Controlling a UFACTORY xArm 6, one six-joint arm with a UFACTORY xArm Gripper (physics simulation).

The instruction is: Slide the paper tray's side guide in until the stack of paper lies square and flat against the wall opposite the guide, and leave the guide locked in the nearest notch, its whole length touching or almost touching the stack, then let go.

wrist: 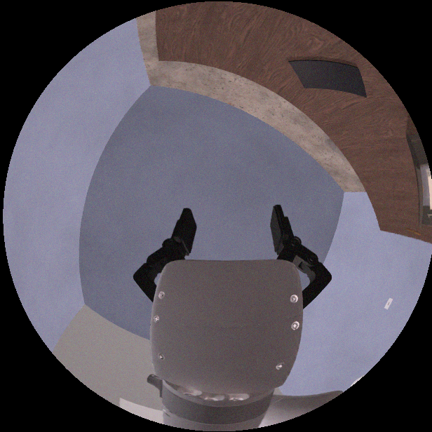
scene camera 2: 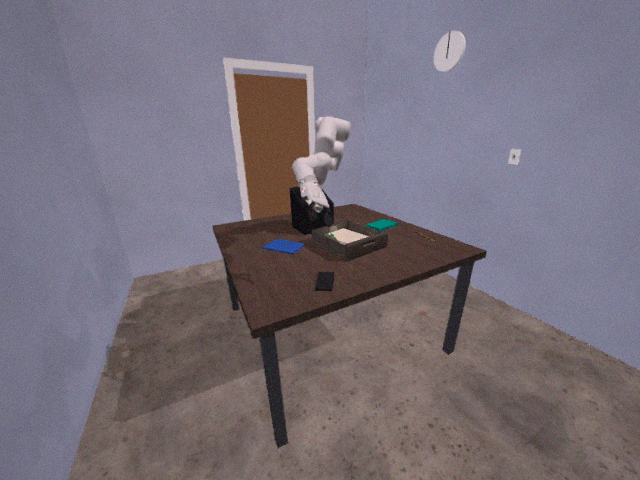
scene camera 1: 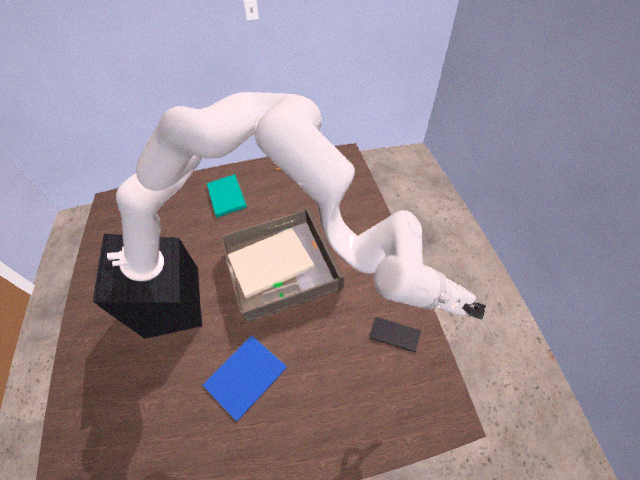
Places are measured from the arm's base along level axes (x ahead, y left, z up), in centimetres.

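Pixels of known places: gripper, fingertip midpoint: (scene camera 2: 322,222); arm's base, link origin: (scene camera 1: 141,262).
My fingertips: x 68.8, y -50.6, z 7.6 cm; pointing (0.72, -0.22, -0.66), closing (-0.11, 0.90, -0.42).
Note:
For each thing: its top centre in the pictures, then the offset to it from my fingertips. "spot": a spot on its surface instead.
- paper tray, top centre: (scene camera 1: 277,253) (scene camera 2: 348,229) dx -30.1, dy +45.0, dz -21.2 cm
- cream paper stack, top centre: (scene camera 1: 269,259) (scene camera 2: 348,236) dx -32.7, dy +47.8, dz -26.8 cm
- side guide's green part, surface spot: (scene camera 1: 278,284) (scene camera 2: 332,234) spot: dx -33.8, dy +35.5, dz -22.9 cm
- dark slab, top centre: (scene camera 1: 395,333) (scene camera 2: 325,280) dx -7.6, dy +7.3, dz -30.0 cm
- blue slab, top centre: (scene camera 1: 244,376) (scene camera 2: 284,245) dx -54.1, dy +15.5, dz -30.0 cm
- teal block, top centre: (scene camera 1: 225,193) (scene camera 2: 382,223) dx -38.0, dy +88.2, dz -29.0 cm
The paper tray (scene camera 1: 289,305) (scene camera 2: 328,247) is a dark grey-brown open box on the table; part of the tray (wrist: 414,165) shows at the right edge of the wrist view. The cream paper stack (scene camera 1: 271,262) (scene camera 2: 348,236) lies turned askew inside, towards the robot-base end, with bare tray floor at the far end. The side guide's green part (scene camera 1: 278,284) (scene camera 2: 331,235) shows beside the stack's near long edge; the guide's exact outline and its notch are too small to tell. My gripper (scene camera 1: 481,310) (wrist: 232,215) is open and empty, raised well away from the tray, beyond the dark slab.
A dark slab (scene camera 1: 394,334) (scene camera 2: 324,281) (wrist: 330,76) lies near the table's edge. A blue slab (scene camera 1: 244,378) (scene camera 2: 283,245) and a teal block (scene camera 1: 226,195) (scene camera 2: 382,224) lie on opposite sides of the tray. The arm stands on a black base (scene camera 1: 149,310).

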